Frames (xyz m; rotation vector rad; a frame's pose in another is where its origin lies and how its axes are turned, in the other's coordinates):
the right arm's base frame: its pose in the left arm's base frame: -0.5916 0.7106 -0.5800 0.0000 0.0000 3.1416
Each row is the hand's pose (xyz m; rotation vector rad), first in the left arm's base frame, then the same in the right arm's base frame.
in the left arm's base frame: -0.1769 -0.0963 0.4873 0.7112 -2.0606 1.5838
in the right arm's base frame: -0.4147 0.8069 1.0673 -1.7480 -0.6033 -0.5197
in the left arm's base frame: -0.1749 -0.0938 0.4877 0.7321 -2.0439 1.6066
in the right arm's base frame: -0.4167 0.8044 1.0677 -1.7258 -0.6181 -0.5108
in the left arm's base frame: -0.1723 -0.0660 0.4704 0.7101 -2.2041 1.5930
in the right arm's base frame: -0.4193 0.7766 1.0504 -1.8239 -0.5876 -0.3884
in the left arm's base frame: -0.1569 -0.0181 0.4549 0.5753 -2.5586 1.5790
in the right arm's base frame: -0.4347 0.7287 1.0349 -2.0063 -0.4511 -0.0966
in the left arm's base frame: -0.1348 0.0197 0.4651 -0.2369 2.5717 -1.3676
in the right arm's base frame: -0.4568 0.6909 1.0451 -2.1482 -0.1979 0.2687
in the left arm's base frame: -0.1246 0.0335 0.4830 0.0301 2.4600 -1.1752
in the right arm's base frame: -0.4670 0.6771 1.0630 -2.2112 0.0271 0.5161
